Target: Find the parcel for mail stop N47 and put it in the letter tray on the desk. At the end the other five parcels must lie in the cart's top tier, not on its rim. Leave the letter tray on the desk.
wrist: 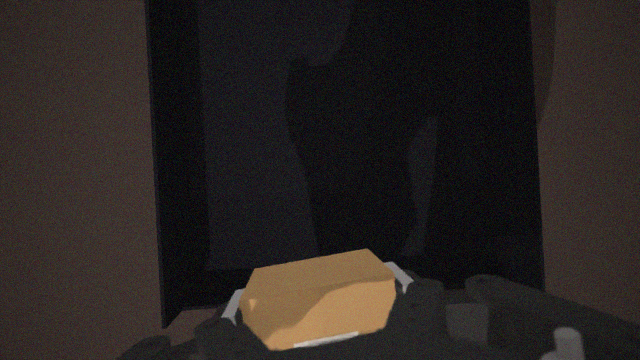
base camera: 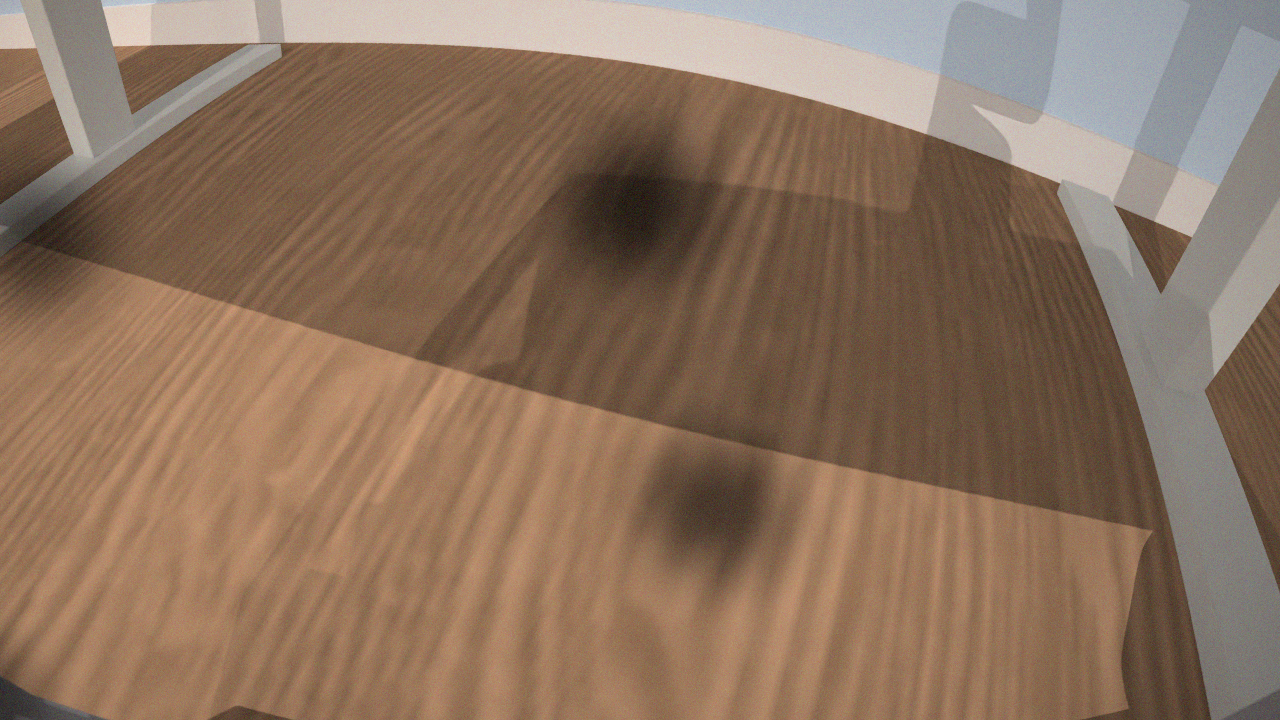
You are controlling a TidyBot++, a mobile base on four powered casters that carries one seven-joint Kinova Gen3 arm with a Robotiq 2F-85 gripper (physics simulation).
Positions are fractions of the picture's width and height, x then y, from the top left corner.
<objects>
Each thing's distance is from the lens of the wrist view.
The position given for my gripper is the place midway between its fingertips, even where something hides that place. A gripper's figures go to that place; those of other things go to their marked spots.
my gripper (wrist: 0.50, 0.82): 17 cm
black letter tray (wrist: 0.43, 0.38): 29 cm
</objects>
